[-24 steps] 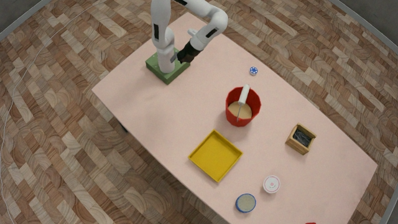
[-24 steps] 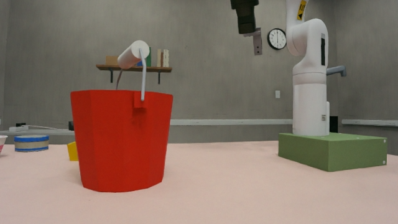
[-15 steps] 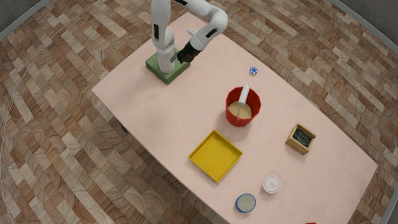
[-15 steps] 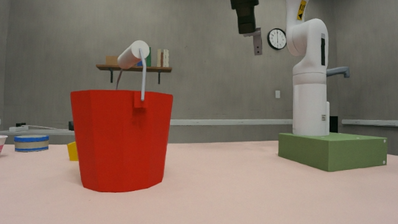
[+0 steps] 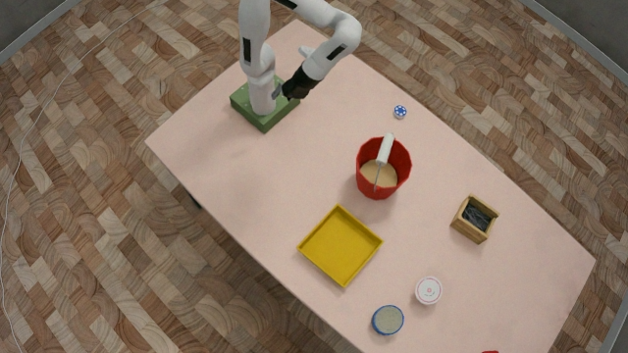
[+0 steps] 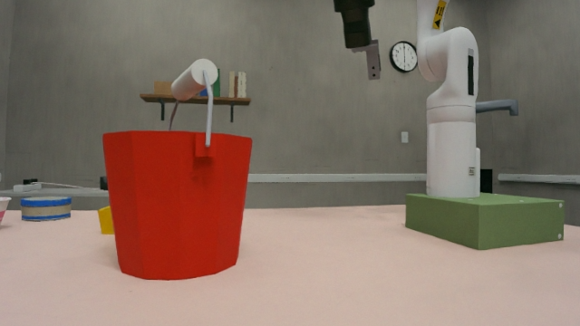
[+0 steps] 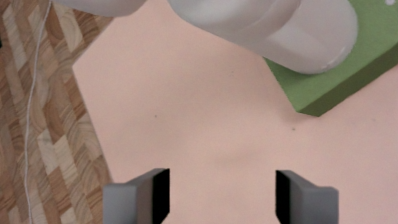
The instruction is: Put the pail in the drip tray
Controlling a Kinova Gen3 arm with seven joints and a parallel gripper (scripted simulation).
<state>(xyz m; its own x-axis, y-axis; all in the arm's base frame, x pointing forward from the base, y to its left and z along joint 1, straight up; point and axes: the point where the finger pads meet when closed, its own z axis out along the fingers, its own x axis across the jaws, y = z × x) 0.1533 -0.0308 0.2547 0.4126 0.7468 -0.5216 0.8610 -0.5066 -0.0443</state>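
Now: the red pail 34 cm ahead of my hand, 18 cm below it and 13 cm to the left of it. The rest, counted from my hand: yellow drip tray 42 cm ahead, 31 cm below, 15 cm to the right; then wooden box 72 cm ahead, 29 cm below, 26 cm to the left.
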